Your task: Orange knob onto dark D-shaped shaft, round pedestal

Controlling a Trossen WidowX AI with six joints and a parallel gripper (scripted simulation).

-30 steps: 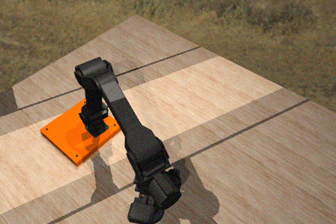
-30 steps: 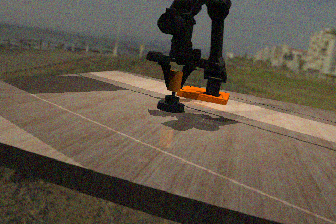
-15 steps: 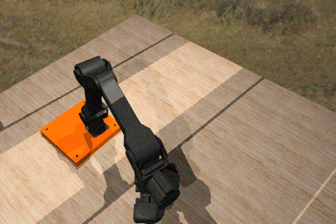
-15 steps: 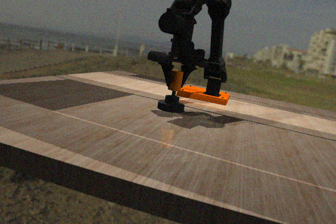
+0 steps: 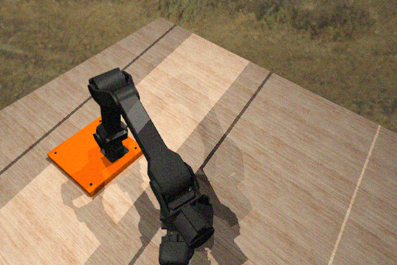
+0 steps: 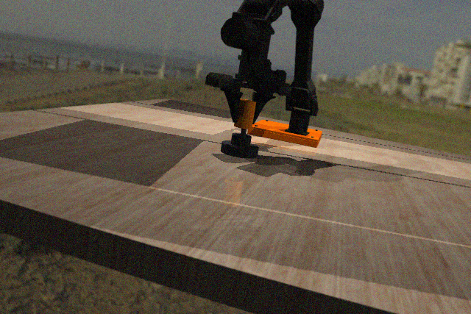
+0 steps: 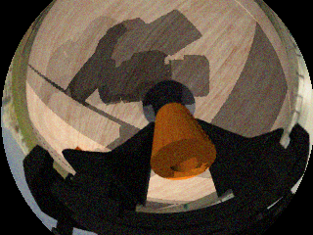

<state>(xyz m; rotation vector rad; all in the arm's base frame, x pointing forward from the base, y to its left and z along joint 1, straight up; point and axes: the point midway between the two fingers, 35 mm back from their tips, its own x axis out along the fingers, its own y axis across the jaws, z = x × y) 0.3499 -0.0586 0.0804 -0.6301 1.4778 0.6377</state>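
My gripper tip is now 2 cm below the orange knob. Also, from my gripper tip: dark round pedestal 4 cm below.
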